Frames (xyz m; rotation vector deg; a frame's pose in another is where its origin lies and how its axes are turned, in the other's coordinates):
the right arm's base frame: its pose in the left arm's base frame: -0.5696 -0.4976 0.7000 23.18 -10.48 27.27
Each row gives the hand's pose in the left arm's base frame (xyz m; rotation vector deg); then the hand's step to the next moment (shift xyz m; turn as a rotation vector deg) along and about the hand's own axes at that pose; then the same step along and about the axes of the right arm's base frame.
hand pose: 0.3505 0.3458 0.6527 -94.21 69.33 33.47
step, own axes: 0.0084 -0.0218 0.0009 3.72 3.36 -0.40
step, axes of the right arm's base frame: 0.0199 -0.0122 0.0009 -3.43 -2.33 -2.85
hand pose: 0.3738 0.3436 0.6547 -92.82 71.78 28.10
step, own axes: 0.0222 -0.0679 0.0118 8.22 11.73 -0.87
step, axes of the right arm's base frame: 0.0641 -0.0335 0.0029 -11.40 -3.86 -7.82
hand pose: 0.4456 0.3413 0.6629 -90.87 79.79 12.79
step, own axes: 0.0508 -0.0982 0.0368 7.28 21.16 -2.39
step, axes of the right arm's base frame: 0.0925 -0.0709 -0.0018 -19.80 -0.22 -10.70
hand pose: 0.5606 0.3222 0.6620 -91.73 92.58 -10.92
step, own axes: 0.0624 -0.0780 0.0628 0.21 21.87 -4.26
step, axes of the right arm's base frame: 0.0733 -0.0921 -0.0079 -19.01 6.95 -9.32
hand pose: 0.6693 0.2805 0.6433 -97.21 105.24 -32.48
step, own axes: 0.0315 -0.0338 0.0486 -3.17 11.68 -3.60
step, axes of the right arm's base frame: 0.0318 -0.0586 -0.0076 -9.17 7.11 -4.98
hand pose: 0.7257 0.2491 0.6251 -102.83 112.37 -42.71
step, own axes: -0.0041 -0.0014 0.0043 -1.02 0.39 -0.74
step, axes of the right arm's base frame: 0.0043 -0.0001 -0.0043 -0.03 1.31 -0.18
